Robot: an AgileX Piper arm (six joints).
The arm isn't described. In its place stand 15 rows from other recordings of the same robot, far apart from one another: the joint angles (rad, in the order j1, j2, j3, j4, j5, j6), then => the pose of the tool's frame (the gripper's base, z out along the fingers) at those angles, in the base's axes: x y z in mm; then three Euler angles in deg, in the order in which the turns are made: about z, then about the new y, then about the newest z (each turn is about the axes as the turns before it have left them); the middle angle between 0 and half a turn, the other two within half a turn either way.
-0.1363 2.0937 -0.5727 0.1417 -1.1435 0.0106 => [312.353 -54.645 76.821 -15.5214 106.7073 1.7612]
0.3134 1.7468 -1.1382 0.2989 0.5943 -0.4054 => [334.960 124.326 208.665 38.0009 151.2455 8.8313]
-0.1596 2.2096 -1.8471 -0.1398 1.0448 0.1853 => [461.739 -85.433 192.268 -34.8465 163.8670 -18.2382]
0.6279 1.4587 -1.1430 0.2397 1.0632 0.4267 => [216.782 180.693 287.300 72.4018 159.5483 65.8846]
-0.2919 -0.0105 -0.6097 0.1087 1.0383 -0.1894 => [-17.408 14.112 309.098 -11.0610 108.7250 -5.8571]
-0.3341 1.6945 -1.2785 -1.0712 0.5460 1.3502 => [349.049 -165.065 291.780 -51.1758 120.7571 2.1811]
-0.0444 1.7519 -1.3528 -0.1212 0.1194 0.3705 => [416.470 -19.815 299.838 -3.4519 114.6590 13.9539]
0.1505 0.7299 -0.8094 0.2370 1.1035 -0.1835 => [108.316 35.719 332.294 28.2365 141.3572 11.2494]
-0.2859 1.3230 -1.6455 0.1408 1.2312 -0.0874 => [244.263 -59.251 460.447 -5.3283 136.3531 5.7406]
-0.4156 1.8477 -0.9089 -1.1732 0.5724 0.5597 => [285.493 -175.663 139.800 -75.4001 140.4060 -75.5660]
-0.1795 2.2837 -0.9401 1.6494 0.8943 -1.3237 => [342.522 9.744 27.255 61.7650 125.2006 81.9922]
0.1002 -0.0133 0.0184 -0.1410 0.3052 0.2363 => [54.048 1.572 180.468 3.2610 102.6079 5.2874]
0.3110 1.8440 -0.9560 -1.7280 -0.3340 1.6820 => [333.918 138.280 154.826 45.3628 135.5585 17.2703]
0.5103 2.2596 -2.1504 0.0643 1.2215 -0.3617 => [424.665 244.004 246.942 39.8729 160.9041 -9.3995]
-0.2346 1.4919 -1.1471 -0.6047 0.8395 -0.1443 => [291.476 -109.254 295.580 -54.2658 139.6634 -66.4076]
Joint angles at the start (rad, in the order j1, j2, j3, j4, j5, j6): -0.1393, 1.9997, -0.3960, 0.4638, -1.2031, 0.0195
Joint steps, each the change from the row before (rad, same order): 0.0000, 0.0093, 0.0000, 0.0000, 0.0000, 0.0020; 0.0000, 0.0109, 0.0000, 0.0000, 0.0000, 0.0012; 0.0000, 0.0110, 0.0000, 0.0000, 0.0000, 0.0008; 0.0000, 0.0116, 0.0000, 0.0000, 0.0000, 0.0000; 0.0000, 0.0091, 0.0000, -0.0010, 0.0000, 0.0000; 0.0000, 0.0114, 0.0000, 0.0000, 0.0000, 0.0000; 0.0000, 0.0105, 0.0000, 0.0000, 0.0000, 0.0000; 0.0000, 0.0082, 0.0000, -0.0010, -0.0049, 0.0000; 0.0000, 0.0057, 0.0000, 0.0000, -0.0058, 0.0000; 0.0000, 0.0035, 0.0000, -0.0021, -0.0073, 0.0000
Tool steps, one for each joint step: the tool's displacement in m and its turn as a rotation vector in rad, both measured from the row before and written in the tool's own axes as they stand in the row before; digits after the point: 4 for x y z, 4 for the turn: 0.0024, -0.0003, 0.0005, 0.0017, 0.0083, -0.0019; 0.0029, -0.0003, 0.0006, 0.0020, 0.0097, -0.0034; 0.0029, -0.0003, 0.0006, 0.0020, 0.0098, -0.0038; 0.0030, -0.0003, 0.0006, 0.0021, 0.0103, -0.0048; 0.0024, -0.0002, 0.0005, 0.0007, 0.0081, -0.0042; 0.0030, -0.0003, 0.0006, 0.0021, 0.0102, -0.0047; 0.0027, -0.0003, 0.0005, 0.0019, 0.0094, -0.0044; 0.0017, -0.0001, 0.0004, 0.0004, 0.0024, -0.0038; 0.0010, -0.0002, 0.0003, 0.0009, -0.0007, -0.0024; 0.0003, 0.0001, 0.0002, -0.0015, -0.0041, -0.0022
